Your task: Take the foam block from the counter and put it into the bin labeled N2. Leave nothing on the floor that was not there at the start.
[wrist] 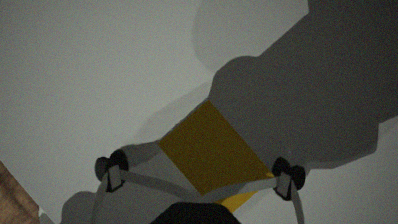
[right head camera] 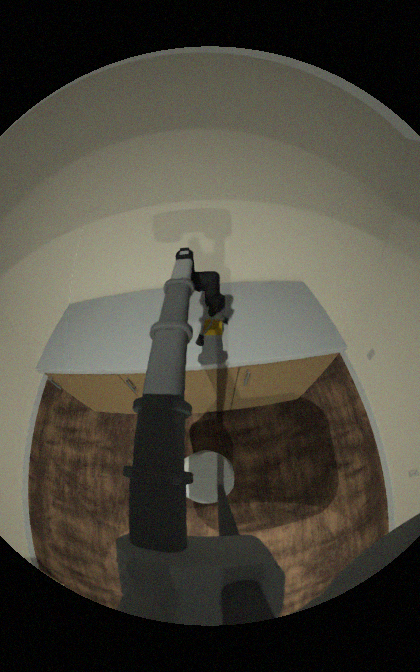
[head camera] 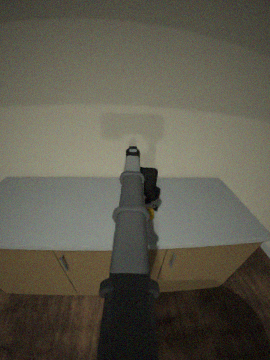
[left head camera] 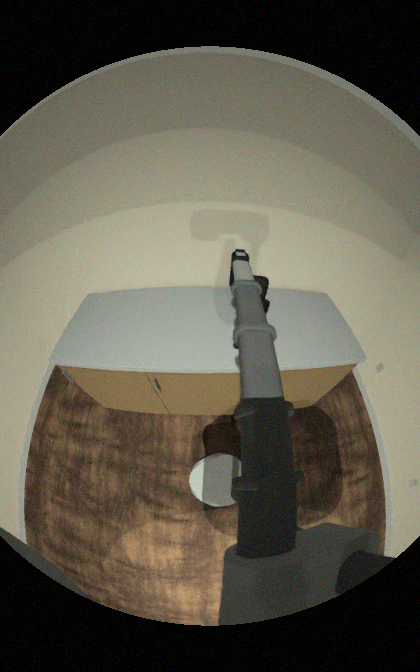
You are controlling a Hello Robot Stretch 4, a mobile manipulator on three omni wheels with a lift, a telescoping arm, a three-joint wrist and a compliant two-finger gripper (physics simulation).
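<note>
The yellow foam block lies on the pale counter. In the wrist view it sits turned at an angle to the finger line, mostly in shadow, and its lower corner is hidden behind the gripper parts. My gripper is open above the block. In the wrist view its fingertips stand apart, one on each side, the right one close to the block's right corner. In the left head view the arm hides the block. The bin labeled N2 does not show in these views.
Wooden cabinet fronts stand below the counter. A wall rises behind it. A white round object is at the brown floor, partly behind my arm.
</note>
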